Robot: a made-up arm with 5 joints.
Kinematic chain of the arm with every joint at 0, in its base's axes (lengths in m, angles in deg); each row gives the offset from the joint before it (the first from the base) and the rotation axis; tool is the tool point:
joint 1: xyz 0 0 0.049 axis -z
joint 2: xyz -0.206 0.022 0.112 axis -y
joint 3: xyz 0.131 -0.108 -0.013 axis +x
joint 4: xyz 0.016 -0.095 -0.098 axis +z
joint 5: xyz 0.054 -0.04 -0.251 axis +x
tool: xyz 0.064 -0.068 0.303
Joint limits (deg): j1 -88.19..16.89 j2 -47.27..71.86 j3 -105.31..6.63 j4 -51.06..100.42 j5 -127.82..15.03
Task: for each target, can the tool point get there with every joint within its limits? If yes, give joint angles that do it. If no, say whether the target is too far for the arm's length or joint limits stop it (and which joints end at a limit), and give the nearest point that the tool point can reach.
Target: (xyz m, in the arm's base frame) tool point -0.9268 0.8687 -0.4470
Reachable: no: too far | nearest point -0.4867 0.2621 -0.1748 | short by 0.797 m
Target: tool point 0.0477 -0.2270 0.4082
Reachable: yes | joints -32.82 57.18 -34.97 11.05 -8.81
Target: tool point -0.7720 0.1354 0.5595
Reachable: no: joint limits stop it (at a limit: joint 1, joint 2, joint 5) | nearest point -0.4538 0.0436 0.4163 | short by 0.361 m
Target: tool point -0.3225 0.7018 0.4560
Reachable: no: joint limits stop it (at a limit: joint 1, joint 2, joint 3, joint 5) | nearest point -0.0577 0.3547 0.3267 | short by 0.455 m
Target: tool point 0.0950 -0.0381 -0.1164
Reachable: yes | joints -66.70 -32.40 -4.17 -27.37 -52.44
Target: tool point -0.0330 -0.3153 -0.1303
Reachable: yes | joints -9.00 40.05 -49.52 77.81 -103.87
